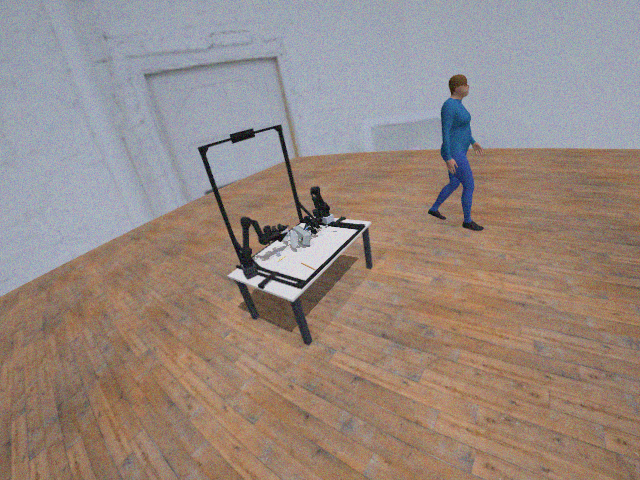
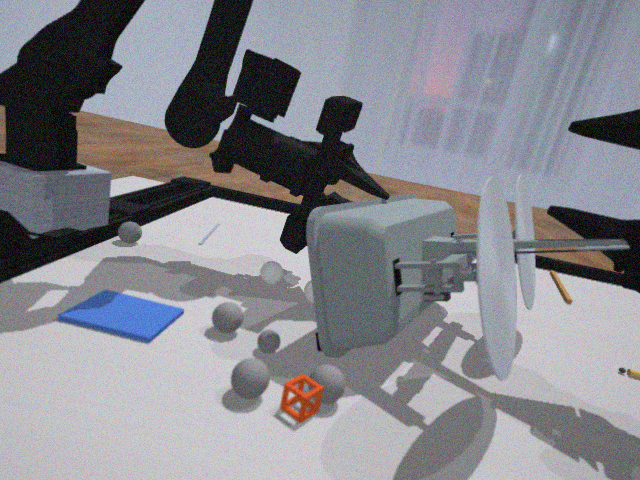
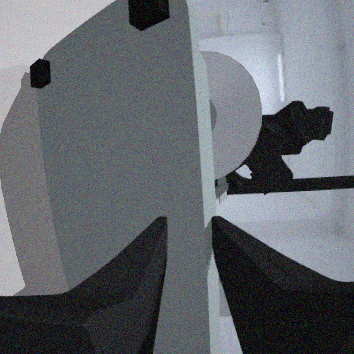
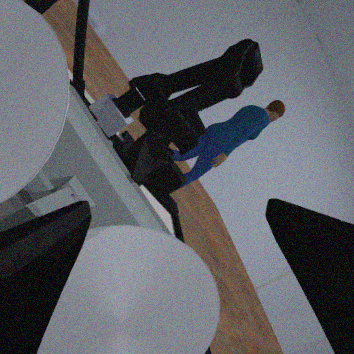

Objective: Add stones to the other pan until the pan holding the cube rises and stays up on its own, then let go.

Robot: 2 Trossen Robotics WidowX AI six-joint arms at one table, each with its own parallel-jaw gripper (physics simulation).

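Pixels of known places: left gripper, fingertip midpoint: (image 1: 304, 230) (image 2: 384, 207) (image 3: 188, 224) (image 4: 127, 184); right gripper, fingertip midpoint: (image 1: 287, 229) (image 2: 558, 166) (image 3: 270, 162) (image 4: 179, 208); left arm's base, origin of the base link: (image 1: 326, 215) (image 2: 41, 163) (image 4: 120, 107); right arm's base, origin of the base link: (image 1: 248, 266).
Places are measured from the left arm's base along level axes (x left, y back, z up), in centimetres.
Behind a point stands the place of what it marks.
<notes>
A grey-green balance (image 1: 299, 237) {x 12.9, y -45.0, z -0.5 cm} (image 2: 351, 279) {x -3.6, y -39.3, z -0.8 cm} (image 3: 120, 140) {x 16.2, y -38.9, z -0.2 cm} lies tipped over, its base upright on edge. Its two round pans stand almost vertical and look bare: a near pan (image 2: 495, 279) {x -4.2, y -49.7, z 2.8 cm} and a far pan (image 2: 525, 248) {x 6.6, y -52.1, z 3.6 cm}. An orange open-frame cube (image 2: 303, 396) {x -12.1, y -39.8, z -6.8 cm} lies on the table, off the pans. Grey stones lie loose around it, among them a large stone (image 2: 250, 378) {x -12.8, y -35.9, z -6.6 cm}, a stone behind the cube (image 2: 329, 382) {x -9.9, y -40.8, z -6.5 cm} and a small stone (image 2: 268, 341) {x -6.4, y -34.1, z -7.3 cm}. My left gripper (image 2: 368, 198) {x 12.0, y -37.6, z 3.1 cm} (image 3: 188, 224) {x 12.0, y -37.6, z 3.1 cm} is shut on the balance base's edge. My right gripper (image 2: 560, 167) {x 10.9, y -53.0, z 11.1 cm} (image 4: 179, 208) {x 10.9, y -53.0, z 11.1 cm} is open and empty beside the pans.
A blue pad (image 2: 121, 315) {x -9.3, y -21.3, z -8.3 cm} lies left of the stones. More stones lie farther back, such as a light one (image 2: 271, 272) {x 7.2, y -27.2, z -6.9 cm}. A pale stick (image 2: 209, 234) {x 18.0, y -11.2, z -8.7 cm} and an orange stick (image 2: 560, 287) {x 44.1, y -63.3, z -8.2 cm} lie on the white table. A person (image 1: 455, 149) (image 4: 235, 130) is on the floor beyond.
</notes>
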